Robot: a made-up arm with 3 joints.
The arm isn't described. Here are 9 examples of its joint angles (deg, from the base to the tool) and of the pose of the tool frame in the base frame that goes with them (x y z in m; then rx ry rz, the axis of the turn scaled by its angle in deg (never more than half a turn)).
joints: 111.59 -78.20 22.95
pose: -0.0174 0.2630 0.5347 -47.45 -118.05 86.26
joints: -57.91 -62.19 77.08
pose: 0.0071 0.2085 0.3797 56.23 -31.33 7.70
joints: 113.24 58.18 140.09
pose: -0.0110 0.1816 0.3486 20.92 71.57 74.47
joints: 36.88 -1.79 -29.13
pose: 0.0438 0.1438 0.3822 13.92 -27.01 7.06
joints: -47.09 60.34 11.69
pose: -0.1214 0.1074 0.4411 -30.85 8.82 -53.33
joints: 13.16 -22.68 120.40
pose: -0.0288 0.1277 0.4685 18.08 -149.22 -1.49
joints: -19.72 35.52 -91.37
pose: -0.1416 0.1760 0.3731 38.88 80.37 -31.65
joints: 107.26 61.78 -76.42
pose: 0.0887 0.1873 0.4102 70.65 -54.43 8.63
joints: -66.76 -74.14 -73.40
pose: -0.1281 0.1884 0.3726 29.43 113.72 82.35
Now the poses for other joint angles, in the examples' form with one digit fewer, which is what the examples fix.
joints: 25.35 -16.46 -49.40
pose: 0.027 0.156 0.356 8.8 6.8 20.7
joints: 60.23 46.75 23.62
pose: -0.008 0.099 0.397 18.4 -99.8 -53.0
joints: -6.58 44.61 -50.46
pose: -0.097 0.149 0.342 26.3 28.2 -42.3
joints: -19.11 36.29 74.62
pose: -0.069 0.106 0.459 -34.3 -72.2 -30.6
